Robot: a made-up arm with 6 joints.
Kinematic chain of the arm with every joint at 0, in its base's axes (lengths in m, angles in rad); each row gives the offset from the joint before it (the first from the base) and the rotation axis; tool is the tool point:
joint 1: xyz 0 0 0.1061 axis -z
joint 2: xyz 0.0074 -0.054 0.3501 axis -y
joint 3: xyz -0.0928 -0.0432 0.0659 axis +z
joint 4: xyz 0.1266 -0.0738 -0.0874 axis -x
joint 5: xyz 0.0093 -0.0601 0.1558 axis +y
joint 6: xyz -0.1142 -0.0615 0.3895 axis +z
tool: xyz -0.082 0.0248 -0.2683
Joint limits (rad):
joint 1: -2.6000..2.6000
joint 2: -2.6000..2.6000
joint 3: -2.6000..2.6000
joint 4: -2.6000..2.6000
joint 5: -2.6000..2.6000
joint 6: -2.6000..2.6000
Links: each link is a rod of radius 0.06 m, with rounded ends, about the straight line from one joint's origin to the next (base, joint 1, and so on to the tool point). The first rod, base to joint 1, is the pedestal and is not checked.
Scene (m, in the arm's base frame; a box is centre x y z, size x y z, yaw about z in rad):
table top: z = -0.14
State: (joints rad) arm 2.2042 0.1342 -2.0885 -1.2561 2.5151 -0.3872
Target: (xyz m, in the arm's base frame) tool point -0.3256 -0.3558 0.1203
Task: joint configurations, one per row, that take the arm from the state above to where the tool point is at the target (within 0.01 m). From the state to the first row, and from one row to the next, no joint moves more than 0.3 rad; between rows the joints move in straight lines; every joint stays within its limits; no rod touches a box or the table.
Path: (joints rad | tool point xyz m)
1: 1.9221 0.3363 -1.9651 -1.3639 2.4952 -0.3197 | -0.1658 0.5003 0.2486
2: 1.6400 0.5384 -1.8416 -1.4717 2.4753 -0.2522 | -0.3502 0.3507 0.1632
3: 1.3579 0.7405 -1.7182 -1.5796 2.4554 -0.1847 | -0.4518 0.1231 0.1096
4: 1.0758 0.9425 -1.5947 -1.6874 2.4355 -0.1172 | -0.4428 -0.1318 0.0946
5: 0.7937 1.1446 -1.4713 -1.7952 2.4156 -0.0497 | -0.3256 -0.3558 0.1203

